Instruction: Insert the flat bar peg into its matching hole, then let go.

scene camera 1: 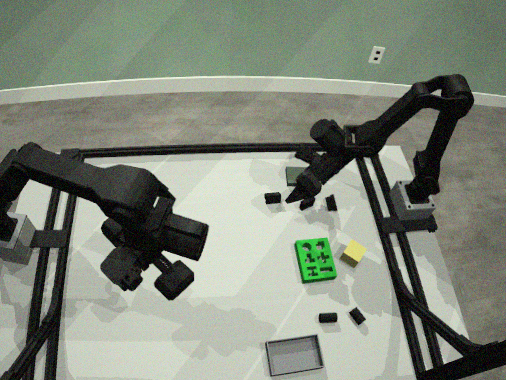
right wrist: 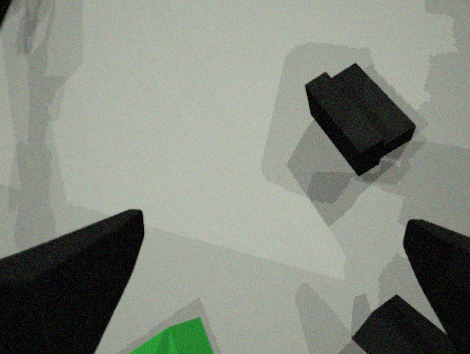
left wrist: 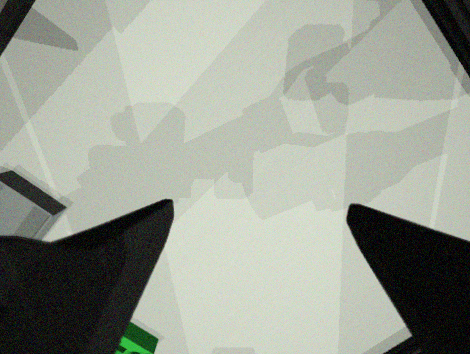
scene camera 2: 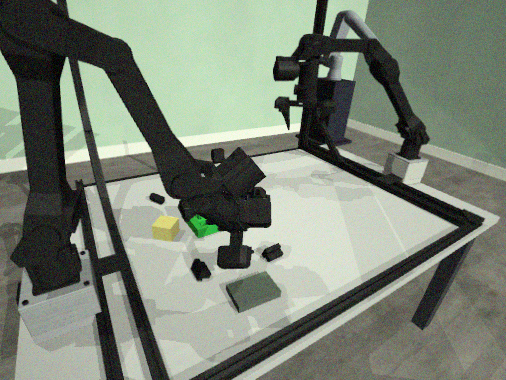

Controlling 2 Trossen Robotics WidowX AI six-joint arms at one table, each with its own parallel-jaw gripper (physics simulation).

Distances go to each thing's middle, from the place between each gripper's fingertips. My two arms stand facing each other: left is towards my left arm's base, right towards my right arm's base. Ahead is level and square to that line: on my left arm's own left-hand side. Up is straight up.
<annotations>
My right hand is 100 mm short of the dark grey flat plate (scene camera 2: 260, 288), 70 mm to the left of it and 50 mm above it. The rest, counted from my right hand: green hole board (scene camera 1: 314, 255) (160 mm behind, 40 mm to the right, 40 mm below); then grey tray (scene camera 1: 304, 350) (390 mm behind, 70 mm to the left, 50 mm below).
I see the grey tray 28 cm to the right of my left hand, 17 cm below it and 17 cm behind it. Round my left hand: green hole board (39 cm to the right, 17 cm below, 6 cm ahead); then dark grey flat plate (42 cm to the right, 32 cm ahead, 18 cm below).
</annotations>
